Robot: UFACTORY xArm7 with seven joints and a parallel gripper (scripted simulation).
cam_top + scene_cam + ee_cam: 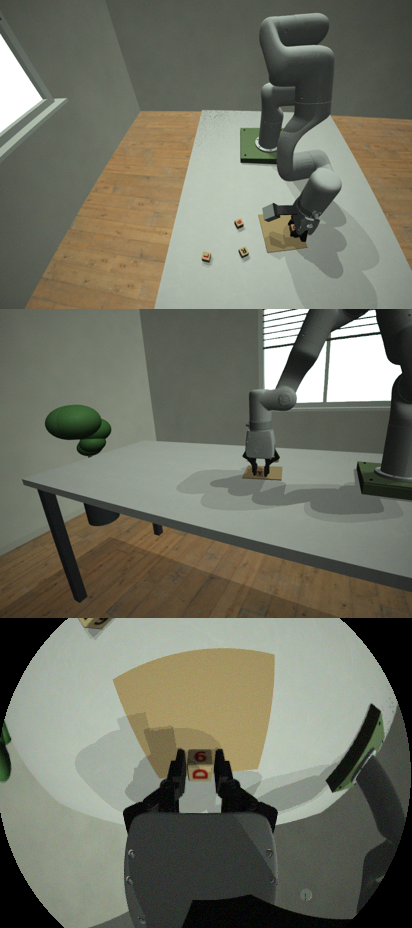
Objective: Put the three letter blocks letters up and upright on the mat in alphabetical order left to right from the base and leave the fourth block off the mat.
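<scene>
Now: hand 40 mm to the left of the tan mat and 20 mm above it.
</scene>
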